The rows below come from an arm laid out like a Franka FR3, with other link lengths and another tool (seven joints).
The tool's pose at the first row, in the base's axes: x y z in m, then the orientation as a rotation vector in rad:
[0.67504 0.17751 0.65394 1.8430 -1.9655 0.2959]
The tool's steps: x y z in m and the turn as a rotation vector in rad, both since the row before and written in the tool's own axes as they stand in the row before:
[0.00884 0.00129 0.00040 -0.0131 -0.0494 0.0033]
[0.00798 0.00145 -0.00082 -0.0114 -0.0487 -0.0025]
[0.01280 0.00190 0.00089 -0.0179 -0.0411 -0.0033]
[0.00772 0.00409 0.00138 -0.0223 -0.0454 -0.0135]
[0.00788 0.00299 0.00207 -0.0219 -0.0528 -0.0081]
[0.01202 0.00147 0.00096 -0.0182 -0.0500 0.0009]
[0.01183 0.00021 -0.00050 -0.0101 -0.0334 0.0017]
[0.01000 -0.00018 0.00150 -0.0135 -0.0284 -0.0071]
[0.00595 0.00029 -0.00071 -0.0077 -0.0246 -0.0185]
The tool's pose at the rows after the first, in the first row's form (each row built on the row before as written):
[0.67347 0.16954 0.65769 1.8558 -1.9987 0.2401]
[0.67188 0.16270 0.66184 1.8741 -2.0256 0.1841]
[0.66929 0.15065 0.66587 1.8850 -2.0442 0.1272]
[0.66464 0.14336 0.66774 1.9045 -2.0534 0.0585]
[0.66092 0.13556 0.66853 1.9207 -2.0716 -0.0163]
[0.65868 0.12380 0.67059 1.9275 -2.0969 -0.0835]
[0.65787 0.11227 0.67317 1.9314 -2.1152 -0.1265]
[0.65694 0.10220 0.67310 1.9408 -2.1201 -0.1702]
[0.65642 0.09640 0.67453 1.9644 -2.1143 -0.2065]

